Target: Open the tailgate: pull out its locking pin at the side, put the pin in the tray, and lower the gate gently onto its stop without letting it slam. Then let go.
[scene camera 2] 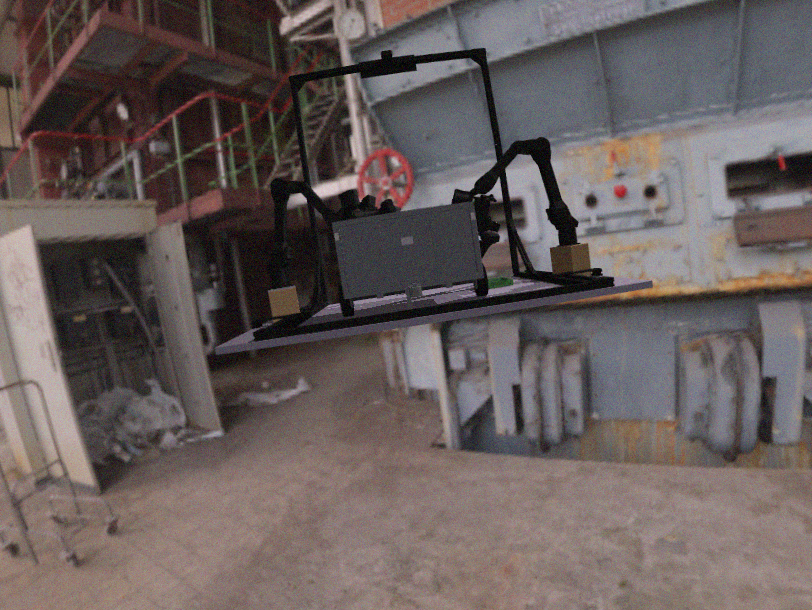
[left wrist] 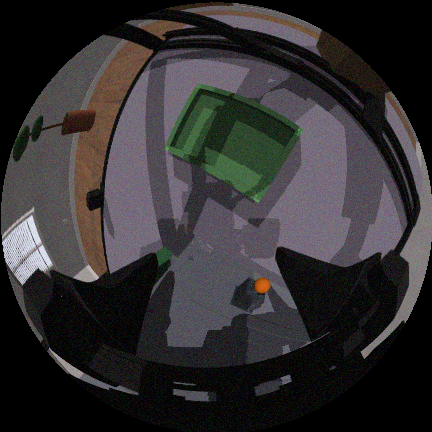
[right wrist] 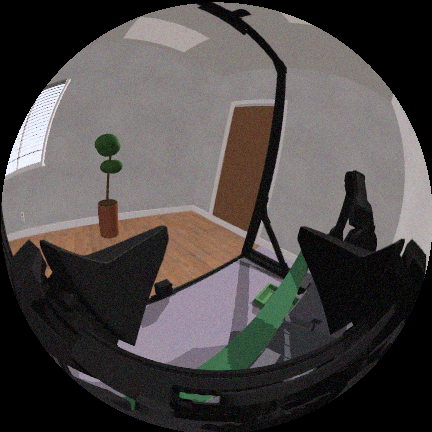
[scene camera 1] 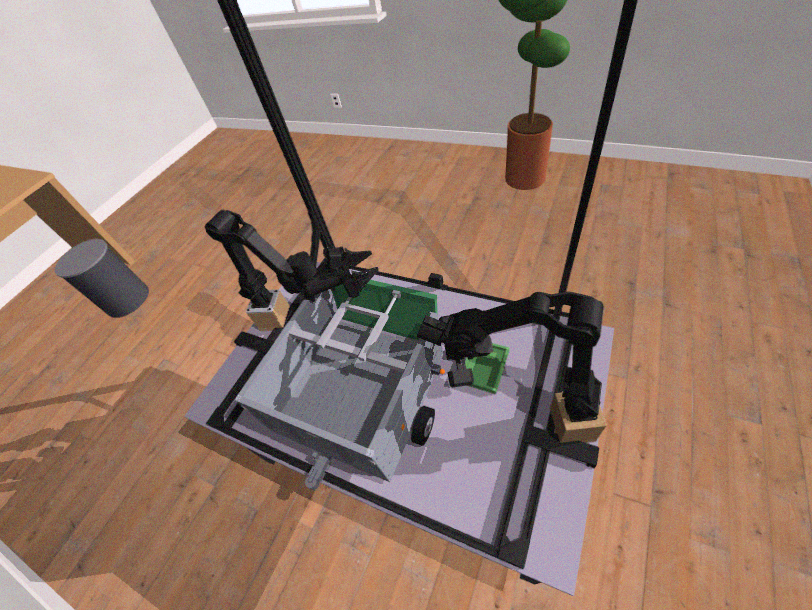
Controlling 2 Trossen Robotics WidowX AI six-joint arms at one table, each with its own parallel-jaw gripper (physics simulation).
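Pixels of known places: left gripper, fingertip midpoint: (left wrist: 217, 257); right gripper, fingertip midpoint: (right wrist: 236, 233) (scene camera 1: 374, 260); left arm's base, link origin: (scene camera 2: 568, 245) (scene camera 1: 580, 408); right arm's base, link origin: (scene camera 2: 280, 287) (scene camera 1: 262, 300).
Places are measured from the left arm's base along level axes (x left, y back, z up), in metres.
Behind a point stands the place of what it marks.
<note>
The green tailgate (scene camera 1: 412, 311) @[x -0.298, y -0.395, z 0.102 m] (right wrist: 260, 330) @[x -0.377, y -0.516, z 0.171 m] stands upright at the far end of the grey trailer (scene camera 1: 338, 397) @[x -0.118, y -0.638, z -0.019 m] (scene camera 2: 406, 262) @[x 0.019, y -0.675, z 0.026 m]. The locking pin's orange knob (scene camera 1: 442, 371) @[x -0.148, y -0.333, z 0.006 m] (left wrist: 262, 285) @[x -0.152, y -0.329, z 0.005 m] sticks out from a dark block on the trailer's right side. My left gripper (scene camera 1: 443, 353) @[x -0.190, y -0.301, z 0.013 m] (left wrist: 217, 257) @[x -0.190, y -0.301, z 0.013 m] is open and empty beside that side; in the left wrist view the knob shows between its fingers, nearer the right one. My right gripper (scene camera 1: 372, 261) @[x -0.411, y -0.480, z 0.214 m] (right wrist: 236, 233) @[x -0.411, y -0.480, z 0.214 m] is open and empty above the tailgate's left end. The green tray (scene camera 1: 489, 372) @[x -0.188, y -0.193, z -0.108 m] (left wrist: 255, 147) @[x -0.178, y -0.220, z -0.108 m] (right wrist: 263, 295) @[x -0.273, y -0.187, z -0.108 m] is empty, right of the trailer.
A white frame (scene camera 1: 347, 346) @[x -0.171, y -0.565, z 0.156 m] spans the trailer near the tailgate. A black wheel (scene camera 1: 424, 425) @[x -0.009, y -0.397, z -0.020 m] stands at its right side, and a tow hitch (scene camera 1: 316, 470) @[x 0.078, y -0.688, z -0.029 m] juts from its near end. Black rails edge the mat (scene camera 1: 452, 479) @[x 0.108, y -0.343, z -0.116 m]. A small black block (scene camera 1: 435, 281) @[x -0.557, y -0.321, z -0.075 m] sits on the far rail.
</note>
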